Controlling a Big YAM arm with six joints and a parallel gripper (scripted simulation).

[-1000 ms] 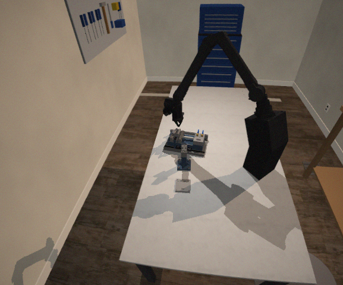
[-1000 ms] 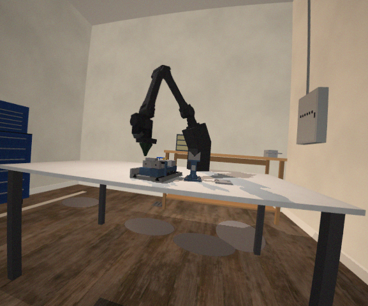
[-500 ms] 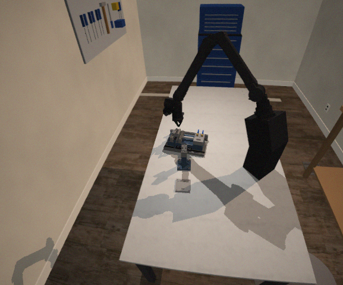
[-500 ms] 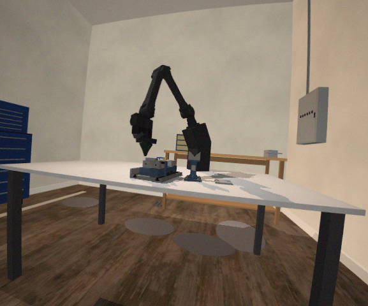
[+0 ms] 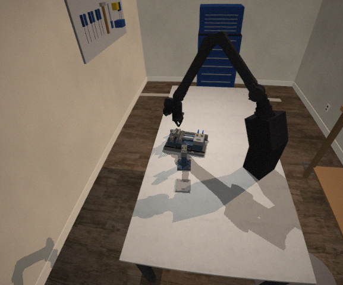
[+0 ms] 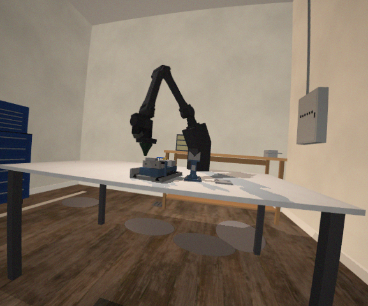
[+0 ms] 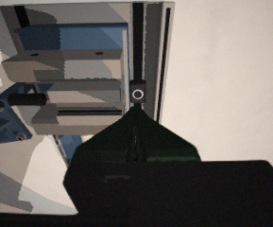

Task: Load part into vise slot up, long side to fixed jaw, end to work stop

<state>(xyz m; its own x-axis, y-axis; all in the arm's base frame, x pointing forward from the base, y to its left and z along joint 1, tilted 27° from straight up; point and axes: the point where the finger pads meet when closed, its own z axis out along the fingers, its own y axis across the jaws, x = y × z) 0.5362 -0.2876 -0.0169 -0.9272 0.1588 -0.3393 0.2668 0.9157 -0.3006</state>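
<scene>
Right now the part is 40 mm to the left of my hand, 20 mm below it and 10 mm ahead of it. Also, from my hand: moving jaw (70 mm to the left, 50 mm below, 20 mm behind); fixed jaw (50 mm to the left, 50 mm below, 40 mm ahead); work stop rod (110 mm to the left, 40 mm below, 30 mm ahead).
</scene>
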